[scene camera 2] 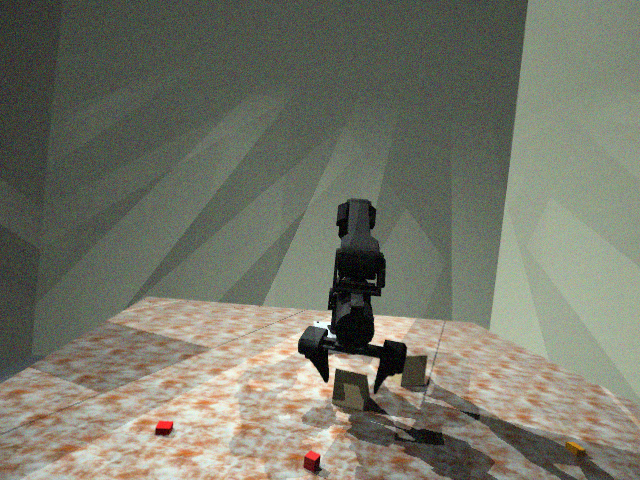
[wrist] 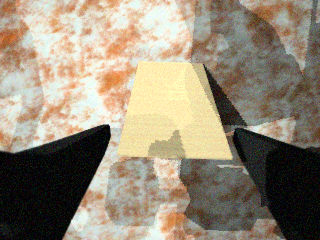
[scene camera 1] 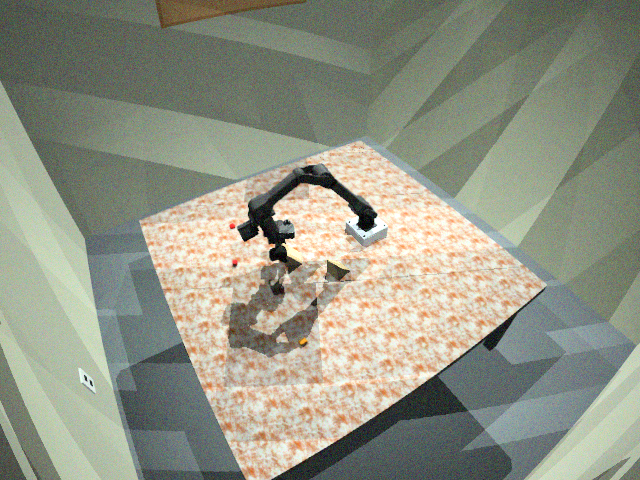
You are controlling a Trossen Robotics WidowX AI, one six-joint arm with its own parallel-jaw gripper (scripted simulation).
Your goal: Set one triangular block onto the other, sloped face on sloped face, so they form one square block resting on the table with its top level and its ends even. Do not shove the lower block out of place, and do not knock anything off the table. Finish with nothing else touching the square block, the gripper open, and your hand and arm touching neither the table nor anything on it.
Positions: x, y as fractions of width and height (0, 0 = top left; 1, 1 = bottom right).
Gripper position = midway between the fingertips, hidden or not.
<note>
My gripper (scene camera 2: 0.55, 0.81) is open and holds nothing. Also in view: a triangular block (scene camera 2: 0.55, 0.81) and a triangular block (scene camera 2: 0.65, 0.78).
My gripper also shows in the wrist view (wrist: 0.54, 0.55) and in scene camera 1 (scene camera 1: 0.45, 0.53).
</note>
